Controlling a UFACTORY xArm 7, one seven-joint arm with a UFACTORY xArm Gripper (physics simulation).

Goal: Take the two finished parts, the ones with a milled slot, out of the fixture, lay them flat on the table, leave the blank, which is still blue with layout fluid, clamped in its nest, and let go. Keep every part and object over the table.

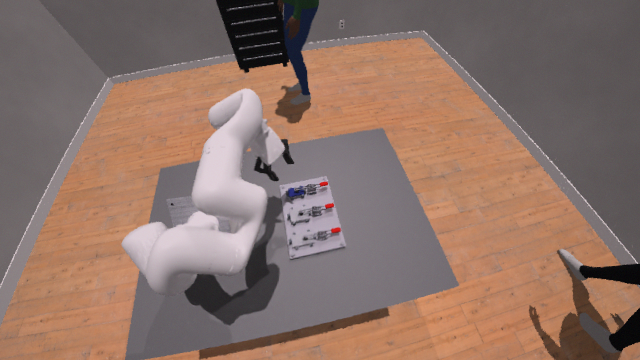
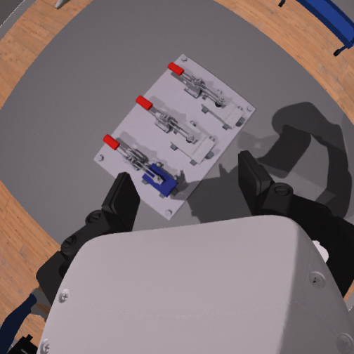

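Pixels of known places: gripper, between the fingertips: (image 1: 283, 171); arm's base, origin of its link: (image 1: 204, 225).
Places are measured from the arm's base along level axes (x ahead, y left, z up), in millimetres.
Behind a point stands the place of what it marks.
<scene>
The fixture plate (image 1: 325, 246) {x 482, y -113, z -81 mm} (image 2: 135, 125) lies on the table with three toggle clamps, their red handles low. The blue blank (image 1: 294, 193) {x 369, y 134, z -55 mm} (image 2: 167, 186) sits in the end nest, with its clamp's tip over it. A pale grey part (image 1: 300, 218) {x 389, y 12, z -60 mm} (image 2: 201, 151) sits in the middle nest and another pale grey part (image 1: 303, 244) {x 394, y -99, z -66 mm} (image 2: 230, 114) in the nest at the other end, each with a clamp arm reaching over it. Their slots are hard to make out. My gripper (image 1: 283, 170) {x 359, y 106, z 170 mm} (image 2: 184, 176) is open and empty, above the table beside the blank's end of the plate.
The grey table (image 1: 390, 240) {x 760, y -118, z -96 mm} (image 2: 65, 125) extends around the fixture. The robot's base plate (image 1: 181, 211) {x -78, y 51, z 48 mm} lies left of the fixture, partly behind the arm. A person in blue trousers (image 1: 297, 55) stands beyond the table by a black drawer cabinet (image 1: 257, 35). Another person's legs (image 1: 607, 273) show at the right.
</scene>
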